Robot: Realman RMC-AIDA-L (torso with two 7-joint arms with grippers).
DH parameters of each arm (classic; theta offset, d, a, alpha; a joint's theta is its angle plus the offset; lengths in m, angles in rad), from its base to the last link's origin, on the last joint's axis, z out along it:
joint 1: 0 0.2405 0 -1.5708
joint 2: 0 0 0 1.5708
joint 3: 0 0.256 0 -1.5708
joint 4: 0 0 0 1.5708
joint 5: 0 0.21 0 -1.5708
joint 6: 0 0 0 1.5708
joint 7: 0 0.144 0 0
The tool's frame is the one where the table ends.
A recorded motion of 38 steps. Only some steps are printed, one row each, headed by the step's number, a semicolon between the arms.
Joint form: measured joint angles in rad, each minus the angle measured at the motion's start. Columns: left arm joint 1, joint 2, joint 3, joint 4, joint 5, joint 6, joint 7; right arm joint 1, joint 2, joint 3, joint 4, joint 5, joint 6, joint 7.
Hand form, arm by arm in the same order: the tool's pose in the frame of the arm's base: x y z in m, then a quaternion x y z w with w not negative. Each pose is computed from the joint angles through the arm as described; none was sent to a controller.
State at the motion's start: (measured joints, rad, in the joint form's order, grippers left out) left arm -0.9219 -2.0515 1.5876 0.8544 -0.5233 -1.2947 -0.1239; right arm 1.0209 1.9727 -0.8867 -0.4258 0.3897 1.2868 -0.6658
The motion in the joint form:
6: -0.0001 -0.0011 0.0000 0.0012 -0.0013 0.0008 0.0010; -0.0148 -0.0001 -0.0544 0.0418 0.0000 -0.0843 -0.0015
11: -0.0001 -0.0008 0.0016 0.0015 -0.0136 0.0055 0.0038; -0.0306 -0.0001 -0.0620 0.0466 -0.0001 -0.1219 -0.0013
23: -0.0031 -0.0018 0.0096 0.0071 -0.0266 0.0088 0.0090; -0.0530 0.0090 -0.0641 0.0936 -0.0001 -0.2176 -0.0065
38: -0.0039 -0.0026 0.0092 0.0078 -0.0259 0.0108 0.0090; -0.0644 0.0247 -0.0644 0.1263 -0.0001 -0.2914 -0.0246
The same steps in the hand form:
6: -0.1667 0.3994 -0.0589 -0.77799 -0.54111 0.19399 0.25356; 0.2442 0.4157 -0.0200 -0.84342 0.47879 -0.17786 0.16664
11: -0.1653 0.3993 -0.0600 -0.77992 -0.54152 0.18981 0.24991; 0.2522 0.4159 -0.0199 -0.84014 0.48003 -0.17650 0.18050
23: -0.1612 0.3989 -0.0621 -0.78541 -0.53662 0.18651 0.24572; 0.2687 0.4117 -0.0285 -0.83291 0.48637 -0.17237 0.19996
38: -0.1605 0.3992 -0.0623 -0.78606 -0.53587 0.18535 0.24617; 0.2770 0.4082 -0.0386 -0.83329 0.48193 -0.16923 0.21152

